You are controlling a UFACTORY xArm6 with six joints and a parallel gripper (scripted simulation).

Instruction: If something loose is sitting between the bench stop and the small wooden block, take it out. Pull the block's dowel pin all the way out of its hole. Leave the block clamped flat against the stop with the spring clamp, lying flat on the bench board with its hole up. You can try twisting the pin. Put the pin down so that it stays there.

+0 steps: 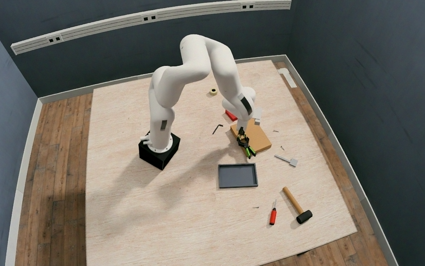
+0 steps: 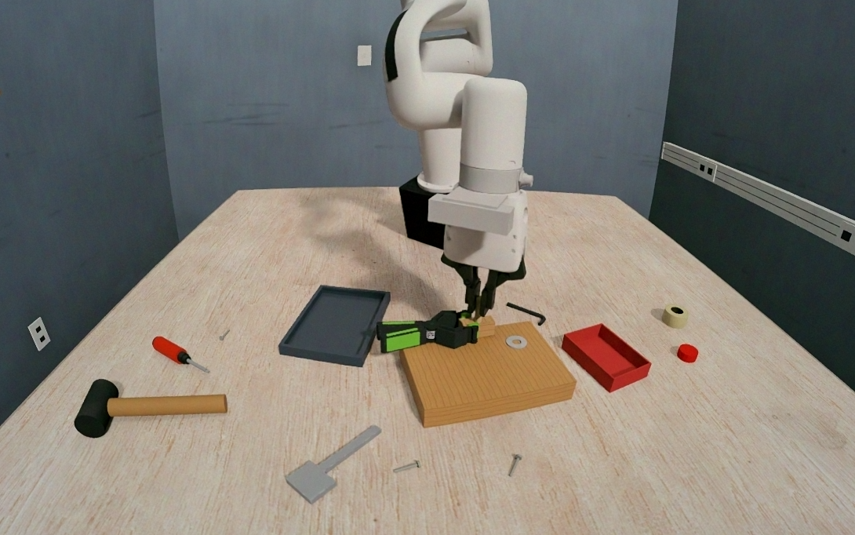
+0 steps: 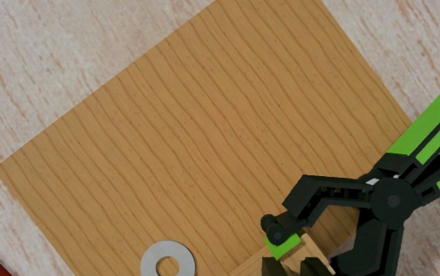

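Right now the dowel pin is 20 mm below my hand. From my hand the other things lie so: small wooden block (50 mm below); then hex key (120 mm to the left, 90 mm below, 90 mm behind); then washer (60 mm below, 50 mm to the left, 20 mm ahead).
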